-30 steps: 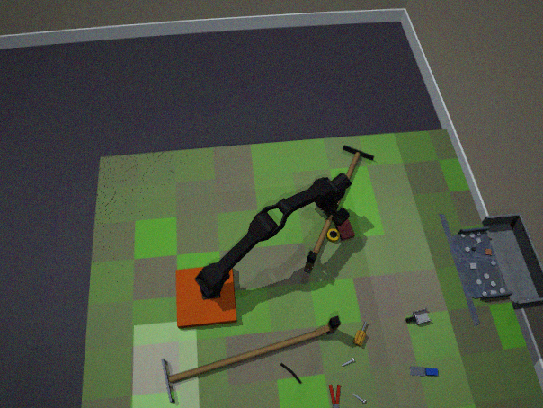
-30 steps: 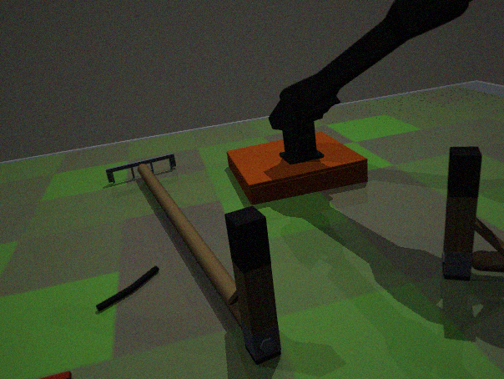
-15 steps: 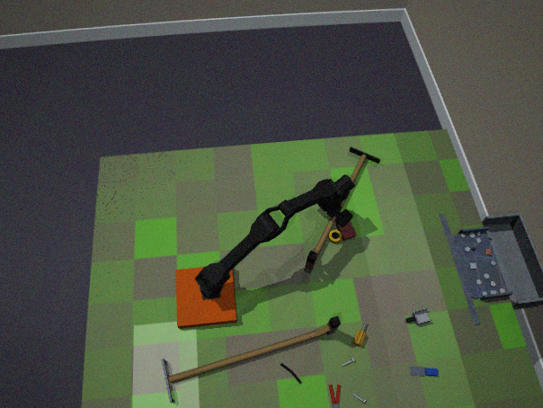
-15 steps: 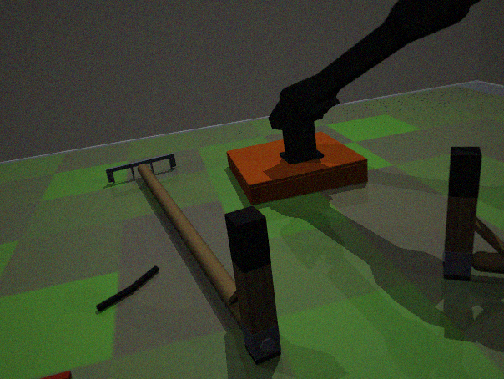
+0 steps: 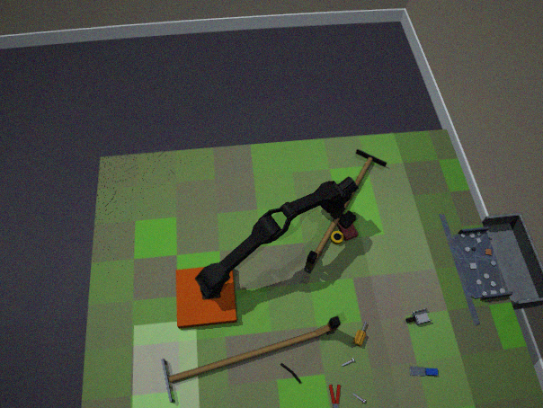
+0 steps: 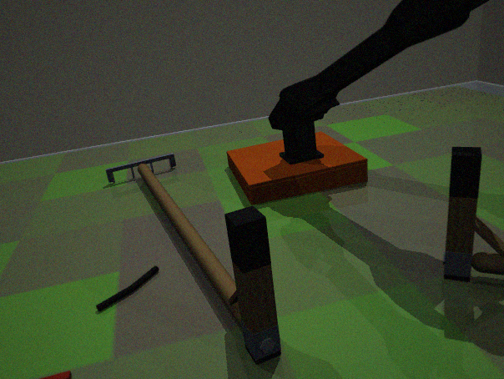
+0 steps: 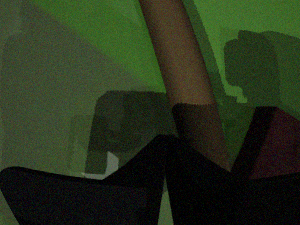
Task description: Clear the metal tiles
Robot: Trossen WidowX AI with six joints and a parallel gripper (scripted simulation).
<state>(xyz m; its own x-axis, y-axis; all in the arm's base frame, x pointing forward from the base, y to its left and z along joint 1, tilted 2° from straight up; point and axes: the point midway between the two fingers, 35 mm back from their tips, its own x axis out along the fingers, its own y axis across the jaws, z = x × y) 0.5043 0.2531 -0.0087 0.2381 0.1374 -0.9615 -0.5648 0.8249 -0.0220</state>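
Now: gripper tip 5 cm below the long scraper, 3 cm short of it and 1 cm to the right of it. Also, from my gripper tip: orange piece 57 cm ahead, 25 cm to the right; then yellow ring 11 cm to the right, 1 cm behind; then red block 8 cm to the right, 3 cm ahead.
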